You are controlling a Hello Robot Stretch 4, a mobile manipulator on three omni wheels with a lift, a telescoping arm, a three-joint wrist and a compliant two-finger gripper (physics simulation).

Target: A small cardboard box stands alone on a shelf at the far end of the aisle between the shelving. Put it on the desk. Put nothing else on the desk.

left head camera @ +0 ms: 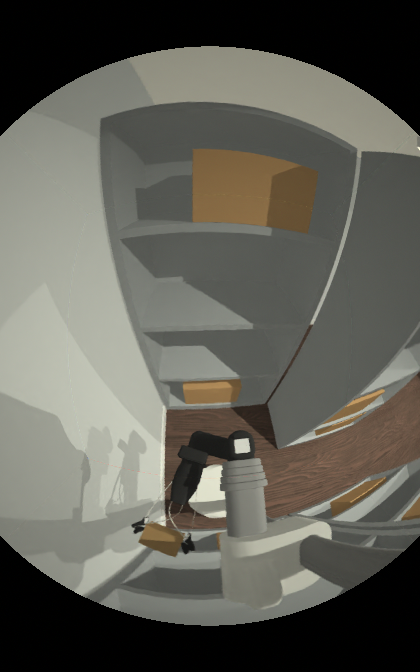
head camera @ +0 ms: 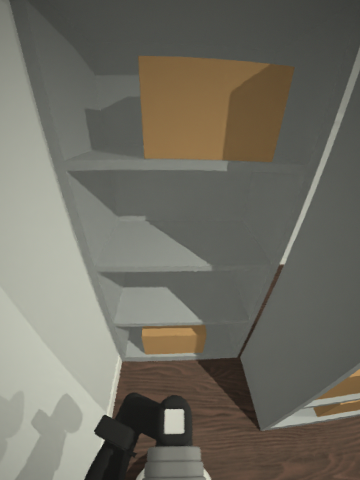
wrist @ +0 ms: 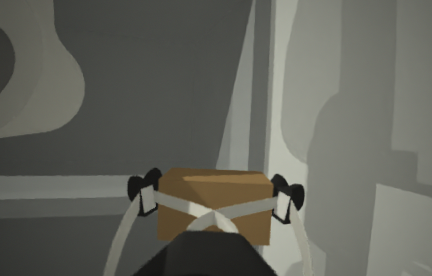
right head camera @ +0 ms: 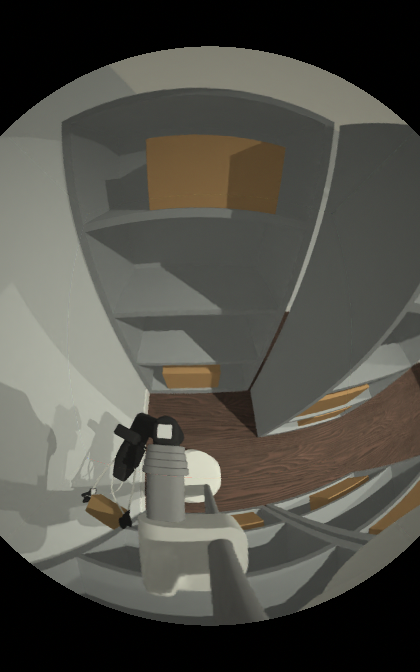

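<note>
A small cardboard box is held between the two black fingertips of my gripper, which is shut on it. In the wrist view the fingertips press on the box's left and right sides. In the left and right head camera views the box and gripper are at the lower left, beside the robot's mast and near the left wall, off the shelves. In the head camera view the wrist shows at the bottom; box and fingertips are out of frame. The desk does not show.
A grey shelving unit stands ahead, with a large cardboard box on an upper shelf and another carton on the bottom one. A pale wall is close on the left. More shelving with cartons stands right and behind.
</note>
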